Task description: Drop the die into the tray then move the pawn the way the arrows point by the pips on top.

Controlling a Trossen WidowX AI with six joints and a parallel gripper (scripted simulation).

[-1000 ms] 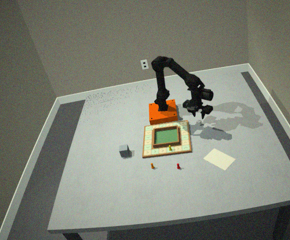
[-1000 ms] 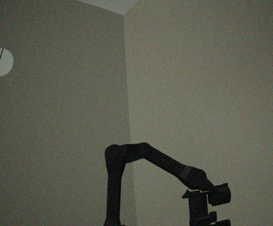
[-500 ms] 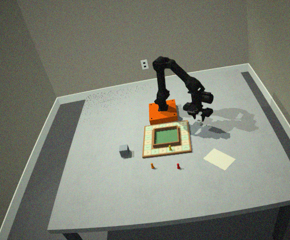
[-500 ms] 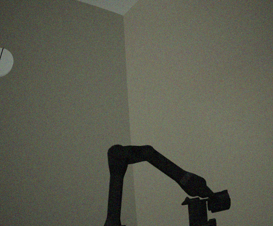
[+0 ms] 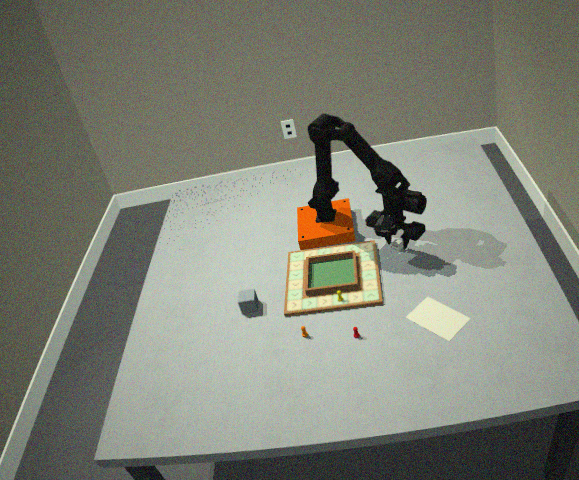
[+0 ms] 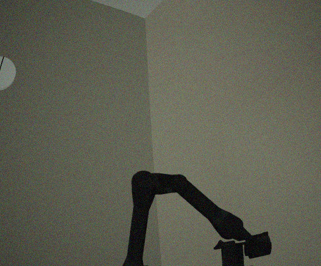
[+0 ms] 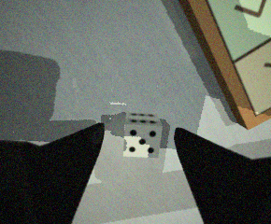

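My gripper tip is right at the white die. Also, from my gripper tip: green tray: 130 mm ahead, 190 mm to the right; then cream sheet: 310 mm ahead, 130 mm to the left, 10 mm below; then yellow pawn: 240 mm ahead, 150 mm to the right, 20 mm above.
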